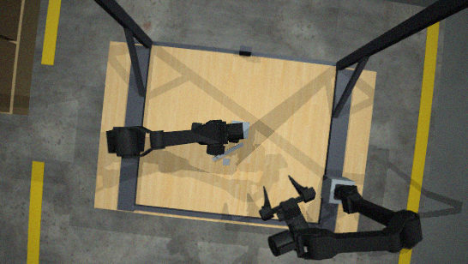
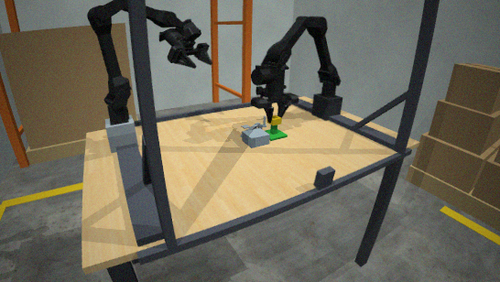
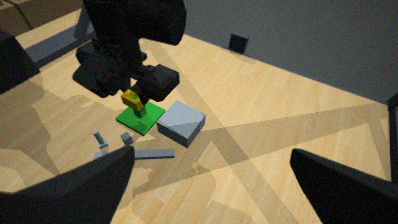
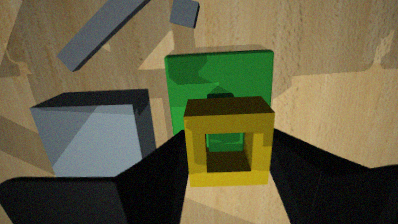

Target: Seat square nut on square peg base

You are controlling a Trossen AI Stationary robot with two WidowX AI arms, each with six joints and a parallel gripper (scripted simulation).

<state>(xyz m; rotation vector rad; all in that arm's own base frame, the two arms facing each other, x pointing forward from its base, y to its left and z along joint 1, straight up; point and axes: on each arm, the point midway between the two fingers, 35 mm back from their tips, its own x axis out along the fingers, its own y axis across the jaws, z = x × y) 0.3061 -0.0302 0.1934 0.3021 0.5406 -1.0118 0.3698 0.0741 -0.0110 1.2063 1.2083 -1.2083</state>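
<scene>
The grey block lies 3 cm behind my right hand, 9 cm to the left of it and 7 cm below it. Also, from my right hand: long grey bar 8 cm ahead, 7 cm to the left, 9 cm below.
</scene>
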